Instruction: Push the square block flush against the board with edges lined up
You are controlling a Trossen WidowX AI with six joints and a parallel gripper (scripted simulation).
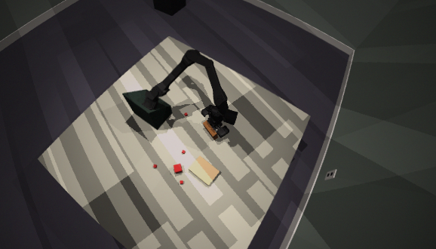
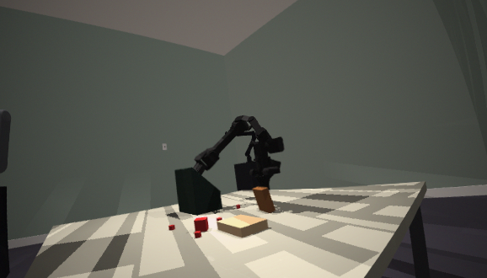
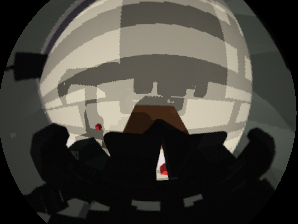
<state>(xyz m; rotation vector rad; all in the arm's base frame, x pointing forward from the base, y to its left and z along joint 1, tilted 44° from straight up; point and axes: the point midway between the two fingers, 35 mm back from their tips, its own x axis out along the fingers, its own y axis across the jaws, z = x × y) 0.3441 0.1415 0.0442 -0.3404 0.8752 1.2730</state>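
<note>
My gripper tip is now 10 mm past the square block, 20 mm to the left of it and 30 mm above it. From my gripper tip the other things lie so: red cube 50 mm behind, 300 mm to the right, 60 mm below; board 80 mm ahead, 230 mm to the right, 70 mm below.
</note>
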